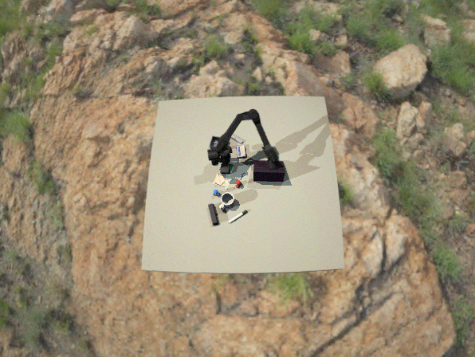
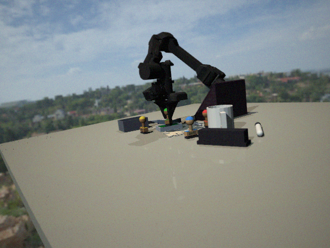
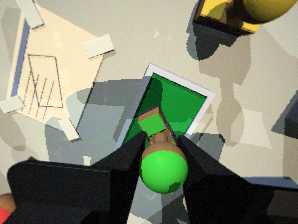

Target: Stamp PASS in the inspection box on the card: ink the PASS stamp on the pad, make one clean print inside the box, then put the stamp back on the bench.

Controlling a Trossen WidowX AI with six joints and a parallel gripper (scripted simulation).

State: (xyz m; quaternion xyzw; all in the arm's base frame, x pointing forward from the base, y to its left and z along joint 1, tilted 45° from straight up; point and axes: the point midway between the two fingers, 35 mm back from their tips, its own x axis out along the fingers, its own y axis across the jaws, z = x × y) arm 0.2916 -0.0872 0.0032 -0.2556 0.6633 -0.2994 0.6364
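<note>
The green ink pad is 30 mm below my gripper tip. Round my gripper tip: cream card: 100 mm to the left, 40 mm below, 30 mm ahead; green-knobbed stamp: right at my gripper tip; yellow-knobbed stamp: 90 mm ahead, 40 mm to the right, 20 mm below.
</note>
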